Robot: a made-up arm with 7 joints. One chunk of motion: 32 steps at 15 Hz.
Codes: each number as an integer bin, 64 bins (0 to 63) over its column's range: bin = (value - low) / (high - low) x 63, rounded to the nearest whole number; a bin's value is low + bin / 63 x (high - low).
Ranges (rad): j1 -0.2..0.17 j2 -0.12..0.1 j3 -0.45..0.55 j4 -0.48..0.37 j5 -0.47..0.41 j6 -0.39..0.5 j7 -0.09..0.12
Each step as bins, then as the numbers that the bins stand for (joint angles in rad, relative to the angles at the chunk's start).
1 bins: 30 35 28 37 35 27 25
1 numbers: -0.0238 0.0022 -0.0056 0.0192 0.0189 -0.0086 -0.0067
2 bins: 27 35 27 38 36 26 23
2 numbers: -0.0414 0.0022 -0.0214 0.0327 0.0329 -0.0227 -0.0133
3 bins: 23 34 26 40 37 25 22
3 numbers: -0.0649 -0.0013 -0.0373 0.0597 0.0468 -0.0368 -0.0167
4 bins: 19 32 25 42 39 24 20
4 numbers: -0.0884 -0.0083 -0.0532 0.0867 0.0748 -0.0510 -0.0233
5 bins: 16 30 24 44 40 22 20
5 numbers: -0.1060 -0.0152 -0.0690 0.1137 0.0887 -0.0792 -0.0233
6 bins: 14 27 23 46 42 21 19
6 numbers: -0.1178 -0.0257 -0.0849 0.1406 0.1167 -0.0933 -0.0267
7 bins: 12 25 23 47 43 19 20
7 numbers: -0.1295 -0.0327 -0.0849 0.1541 0.1306 -0.1216 -0.0233
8 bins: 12 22 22 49 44 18 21
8 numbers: -0.1295 -0.0432 -0.1008 0.1811 0.1446 -0.1357 -0.0200
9 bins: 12 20 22 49 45 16 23
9 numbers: -0.1295 -0.0502 -0.1008 0.1811 0.1586 -0.1640 -0.0133
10 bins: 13 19 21 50 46 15 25
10 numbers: -0.1237 -0.0537 -0.1167 0.1946 0.1725 -0.1781 -0.0067
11 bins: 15 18 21 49 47 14 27
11 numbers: -0.1119 -0.0571 -0.1167 0.1811 0.1865 -0.1922 0.0000
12 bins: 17 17 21 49 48 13 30
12 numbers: -0.1002 -0.0606 -0.1167 0.1811 0.2005 -0.2063 0.0100
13 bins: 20 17 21 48 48 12 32
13 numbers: -0.0825 -0.0606 -0.1167 0.1676 0.2005 -0.2205 0.0167
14 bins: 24 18 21 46 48 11 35
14 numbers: -0.0590 -0.0571 -0.1167 0.1406 0.2005 -0.2346 0.0267
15 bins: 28 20 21 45 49 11 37
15 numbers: -0.0356 -0.0502 -0.1167 0.1271 0.2144 -0.2346 0.0333
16 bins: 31 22 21 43 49 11 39
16 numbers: -0.0179 -0.0432 -0.1167 0.1002 0.2144 -0.2346 0.0400
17 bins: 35 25 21 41 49 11 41
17 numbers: 0.0056 -0.0327 -0.1167 0.0732 0.2144 -0.2346 0.0467
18 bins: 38 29 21 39 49 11 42
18 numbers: 0.0232 -0.0187 -0.1167 0.0462 0.2144 -0.2346 0.0500
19 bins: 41 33 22 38 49 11 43
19 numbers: 0.0408 -0.0048 -0.1008 0.0327 0.2144 -0.2346 0.0533
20 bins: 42 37 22 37 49 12 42
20 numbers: 0.0467 0.0092 -0.1008 0.0192 0.2144 -0.2205 0.0500
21 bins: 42 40 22 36 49 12 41
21 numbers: 0.0467 0.0197 -0.1008 0.0057 0.2144 -0.2205 0.0467
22 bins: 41 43 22 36 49 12 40
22 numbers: 0.0408 0.0302 -0.1008 0.0057 0.2144 -0.2205 0.0433
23 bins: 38 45 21 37 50 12 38
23 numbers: 0.0232 0.0371 -0.1167 0.0192 0.2284 -0.2205 0.0367
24 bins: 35 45 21 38 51 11 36
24 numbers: 0.0056 0.0371 -0.1167 0.0327 0.2424 -0.2346 0.0300
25 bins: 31 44 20 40 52 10 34
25 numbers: -0.0179 0.0337 -0.1325 0.0597 0.2563 -0.2487 0.0233
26 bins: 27 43 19 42 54 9 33
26 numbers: -0.0414 0.0302 -0.1484 0.0867 0.2843 -0.2629 0.0200
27 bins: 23 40 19 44 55 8 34
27 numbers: -0.0649 0.0197 -0.1484 0.1137 0.2983 -0.2770 0.0233
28 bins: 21 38 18 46 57 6 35
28 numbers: -0.0767 0.0127 -0.1643 0.1406 0.3262 -0.3052 0.0267
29 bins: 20 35 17 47 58 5 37
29 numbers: -0.0825 0.0022 -0.1802 0.1541 0.3402 -0.3194 0.0333
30 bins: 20 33 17 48 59 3 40
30 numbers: -0.0825 -0.0048 -0.1802 0.1676 0.3541 -0.3476 0.0433
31 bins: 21 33 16 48 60 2 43
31 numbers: -0.0767 -0.0048 -0.1960 0.1676 0.3681 -0.3617 0.0533
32 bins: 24 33 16 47 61 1 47
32 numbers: -0.0590 -0.0048 -0.1960 0.1541 0.3821 -0.3759 0.0667
